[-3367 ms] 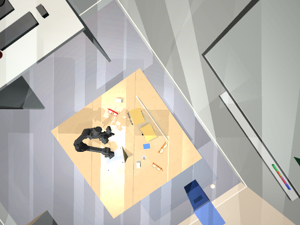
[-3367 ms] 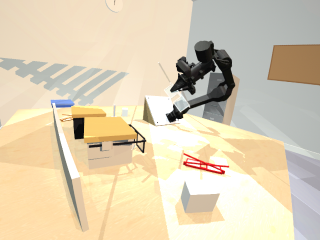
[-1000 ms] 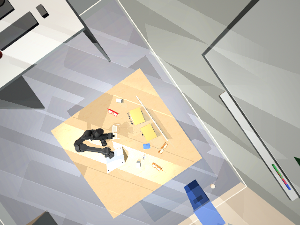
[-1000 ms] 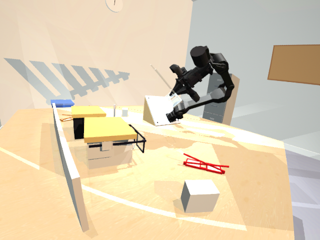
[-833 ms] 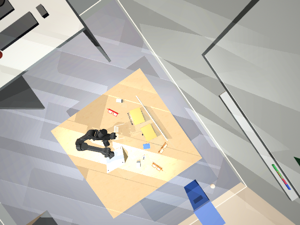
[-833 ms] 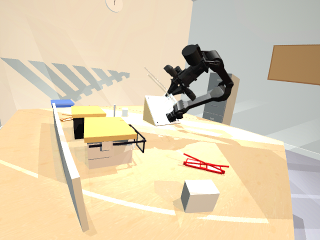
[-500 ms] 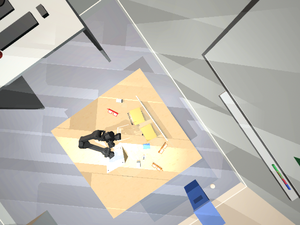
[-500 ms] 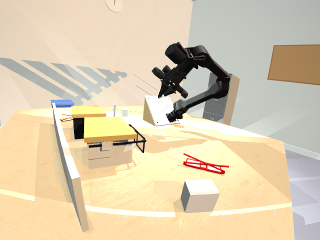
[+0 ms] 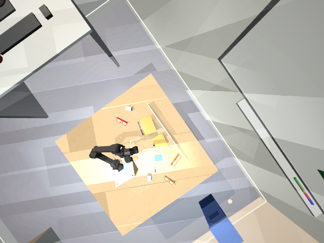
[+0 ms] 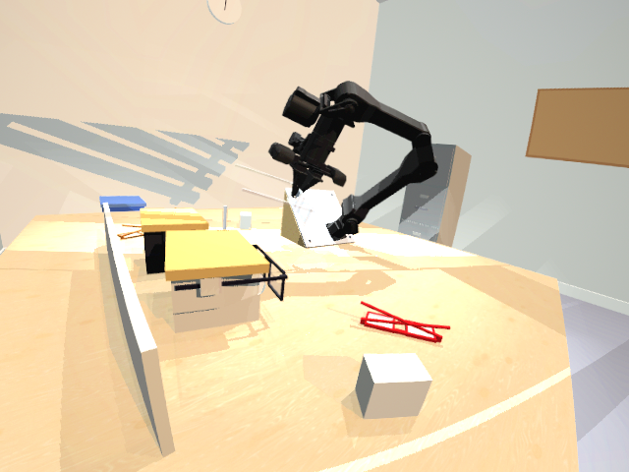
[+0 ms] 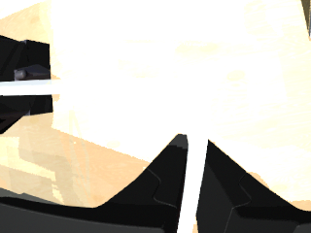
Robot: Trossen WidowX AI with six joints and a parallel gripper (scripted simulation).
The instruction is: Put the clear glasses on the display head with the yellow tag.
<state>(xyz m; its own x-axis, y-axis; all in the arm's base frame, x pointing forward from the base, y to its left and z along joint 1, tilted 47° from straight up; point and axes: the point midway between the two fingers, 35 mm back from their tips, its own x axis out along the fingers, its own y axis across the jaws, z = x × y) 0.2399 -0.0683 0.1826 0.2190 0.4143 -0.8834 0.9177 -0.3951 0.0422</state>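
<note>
The blue block is 13 cm ahead of my gripper tip, 23 cm to the right of it and 16 cm below it. Round my gripper tip: low white wall: 37 cm ahead, 2 cm to the left, 10 cm below.
</note>
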